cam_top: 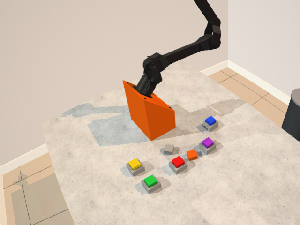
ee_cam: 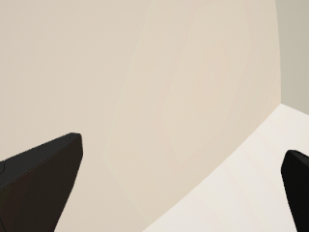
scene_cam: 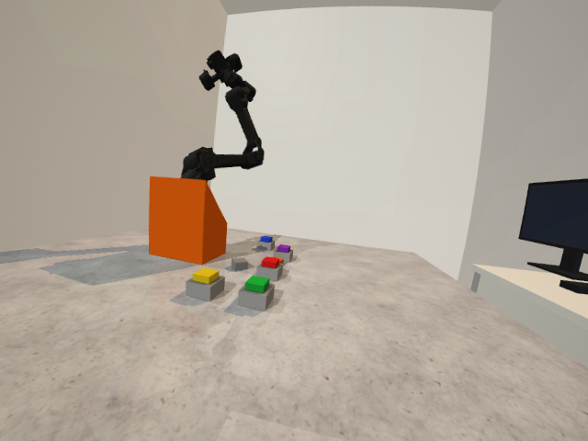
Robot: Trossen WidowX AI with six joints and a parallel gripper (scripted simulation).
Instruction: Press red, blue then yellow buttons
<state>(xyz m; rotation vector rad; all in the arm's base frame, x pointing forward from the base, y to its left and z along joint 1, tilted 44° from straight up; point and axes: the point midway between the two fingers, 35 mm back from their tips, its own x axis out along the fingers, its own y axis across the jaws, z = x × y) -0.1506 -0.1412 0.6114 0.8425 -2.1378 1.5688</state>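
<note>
The red button is 680 mm below my gripper tip, 460 mm ahead of it and 350 mm to the right of it. The rest, counted from my gripper tip: blue button: 680 mm below, 370 mm ahead, 130 mm to the right; grey block: 710 mm below, 380 mm ahead, 330 mm to the right; purple button: 680 mm below, 450 mm ahead, 210 mm to the right.
</note>
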